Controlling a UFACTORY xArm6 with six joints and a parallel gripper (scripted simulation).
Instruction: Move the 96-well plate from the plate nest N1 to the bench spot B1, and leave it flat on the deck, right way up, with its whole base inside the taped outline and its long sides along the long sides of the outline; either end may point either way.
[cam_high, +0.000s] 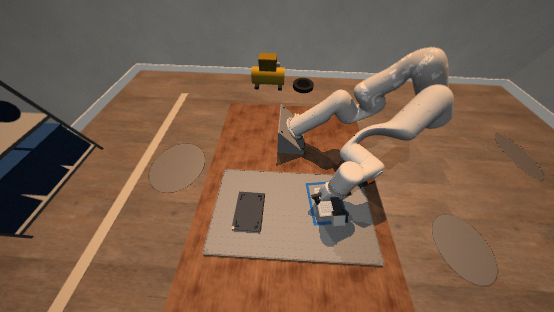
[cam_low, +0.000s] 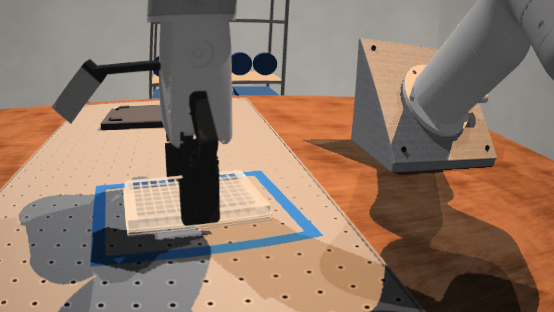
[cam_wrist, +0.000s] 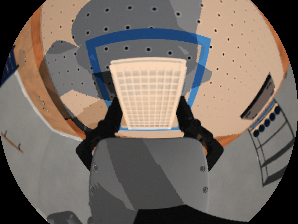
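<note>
The 96-well plate is 10 mm below my hand. Also, from my hand: dark plate nest N1: 350 mm to the right, 40 mm ahead, 20 mm below.
</note>
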